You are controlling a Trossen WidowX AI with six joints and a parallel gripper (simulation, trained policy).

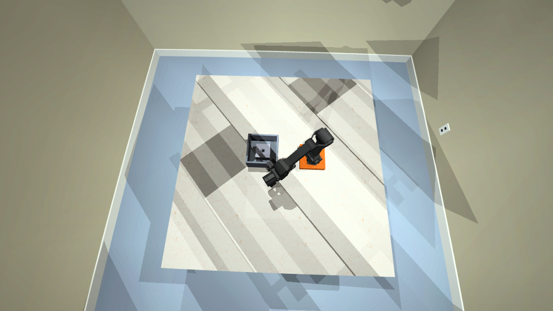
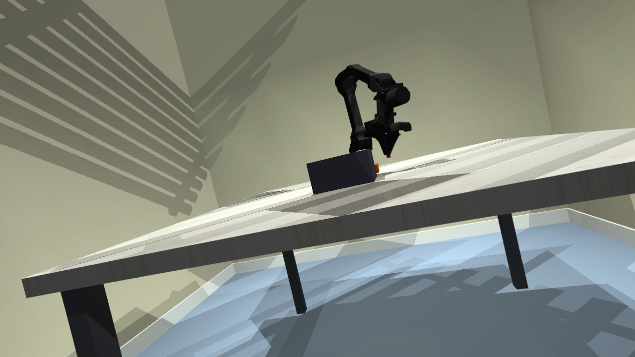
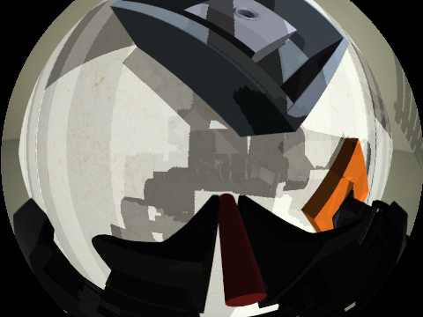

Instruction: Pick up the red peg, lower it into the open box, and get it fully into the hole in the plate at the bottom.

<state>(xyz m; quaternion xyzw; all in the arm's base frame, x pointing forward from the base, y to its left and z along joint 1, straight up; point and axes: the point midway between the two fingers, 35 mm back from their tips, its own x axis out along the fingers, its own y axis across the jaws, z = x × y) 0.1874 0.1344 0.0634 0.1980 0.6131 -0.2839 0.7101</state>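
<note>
The light grey plate is 130 mm to the right of my gripper tip, 130 mm ahead of it and 20 mm below it. Round my gripper tip: dark box 130 mm to the right, 130 mm ahead, 40 mm below; then red peg 30 mm above, 10 mm to the left.
</note>
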